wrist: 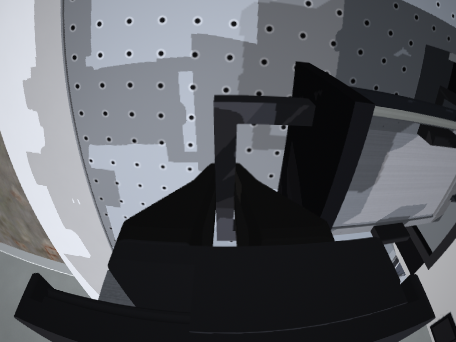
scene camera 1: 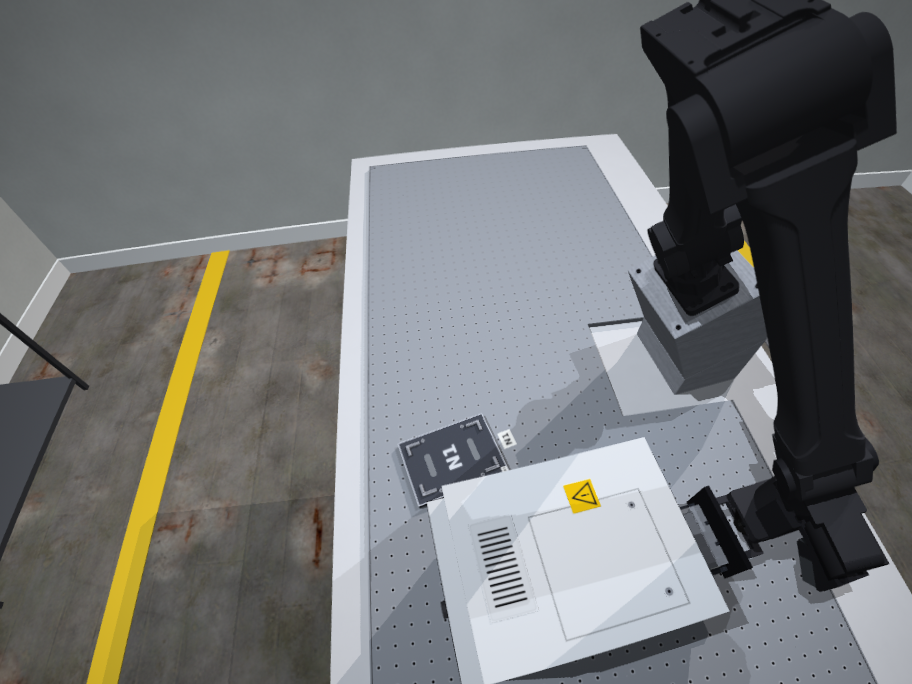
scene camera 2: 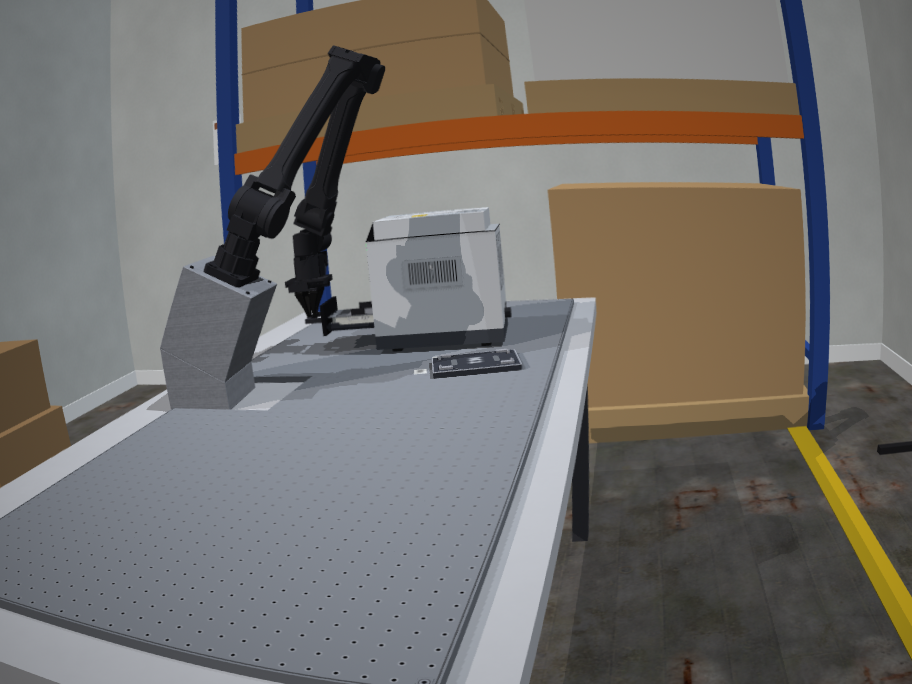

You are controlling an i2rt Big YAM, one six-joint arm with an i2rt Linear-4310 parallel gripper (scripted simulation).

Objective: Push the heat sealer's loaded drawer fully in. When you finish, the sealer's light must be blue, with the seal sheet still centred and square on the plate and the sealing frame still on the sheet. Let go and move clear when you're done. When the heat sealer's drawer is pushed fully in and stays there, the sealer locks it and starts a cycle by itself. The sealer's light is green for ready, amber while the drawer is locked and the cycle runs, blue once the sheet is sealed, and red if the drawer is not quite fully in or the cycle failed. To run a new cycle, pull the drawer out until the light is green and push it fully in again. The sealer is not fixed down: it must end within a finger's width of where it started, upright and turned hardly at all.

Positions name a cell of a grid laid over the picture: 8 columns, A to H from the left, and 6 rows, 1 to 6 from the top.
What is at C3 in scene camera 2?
My gripper.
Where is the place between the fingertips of my gripper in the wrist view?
D4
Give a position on a white heat sealer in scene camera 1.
E5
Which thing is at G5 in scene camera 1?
My gripper.
